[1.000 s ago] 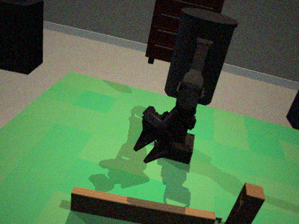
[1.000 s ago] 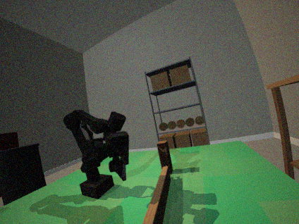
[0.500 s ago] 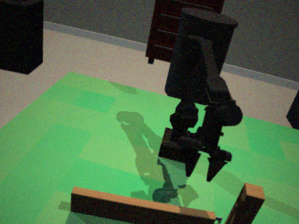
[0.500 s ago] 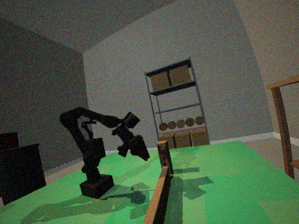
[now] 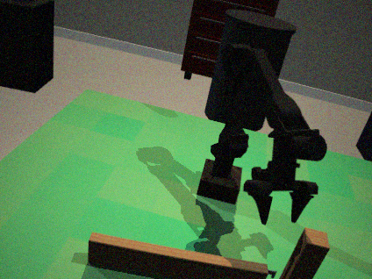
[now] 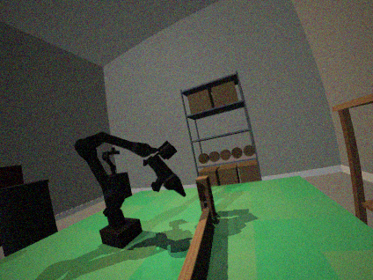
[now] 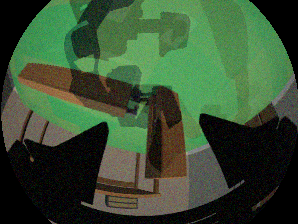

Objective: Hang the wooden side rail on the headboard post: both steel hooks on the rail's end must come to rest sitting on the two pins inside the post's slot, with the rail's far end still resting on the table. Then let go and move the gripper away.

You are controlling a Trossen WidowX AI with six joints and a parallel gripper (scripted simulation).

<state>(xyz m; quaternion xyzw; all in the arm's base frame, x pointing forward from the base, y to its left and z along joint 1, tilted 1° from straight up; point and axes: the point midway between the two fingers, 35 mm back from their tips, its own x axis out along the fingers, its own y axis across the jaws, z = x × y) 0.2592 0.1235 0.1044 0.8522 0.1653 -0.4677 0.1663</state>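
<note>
My gripper tip is 80 mm short of the headboard post, 60 mm to the right of it and 40 mm above it.
</note>
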